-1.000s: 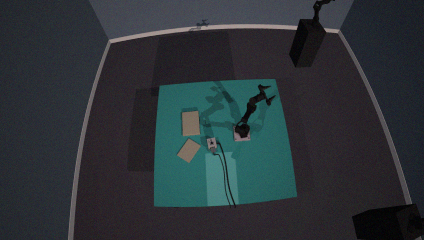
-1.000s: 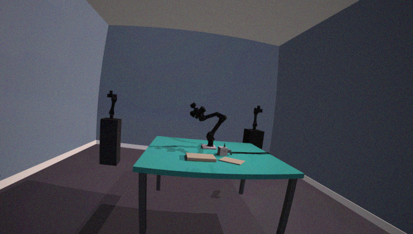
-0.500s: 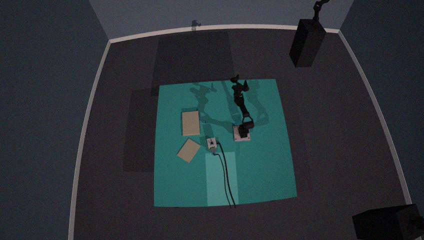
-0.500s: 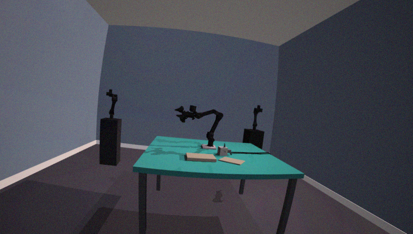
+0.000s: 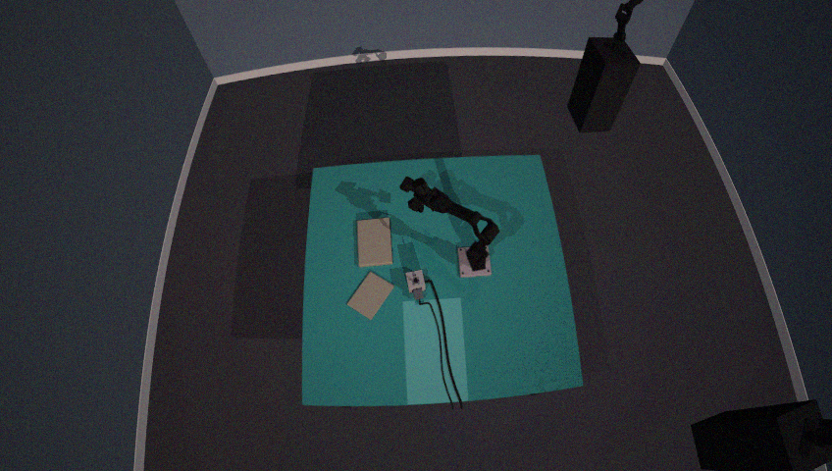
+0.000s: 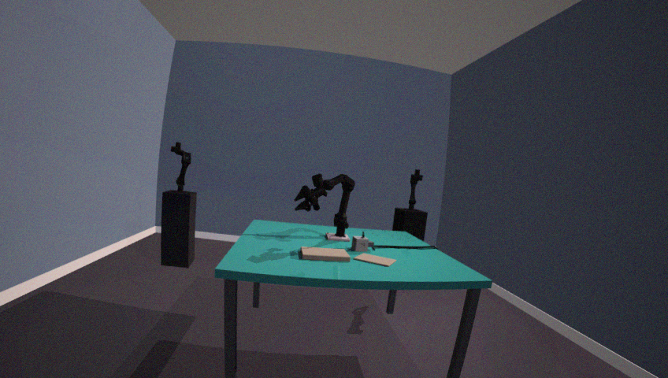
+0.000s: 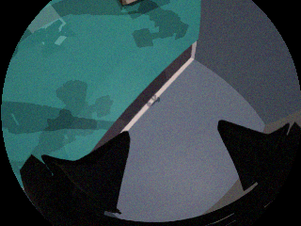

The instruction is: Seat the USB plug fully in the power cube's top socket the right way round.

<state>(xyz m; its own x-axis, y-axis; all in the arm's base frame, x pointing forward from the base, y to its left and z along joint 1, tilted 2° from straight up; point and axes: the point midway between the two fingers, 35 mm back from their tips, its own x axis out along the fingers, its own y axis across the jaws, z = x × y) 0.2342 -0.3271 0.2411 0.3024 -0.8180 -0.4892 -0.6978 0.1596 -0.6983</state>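
My gripper tip is 42 cm to the right of the dark USB plug, 14 cm above it and 5 cm short of it. Round my gripper tip: thick tan board (22 cm below, 22 cm ahead, 16 cm to the left); thin tan board (43 cm to the left, 27 cm ahead, 23 cm below).
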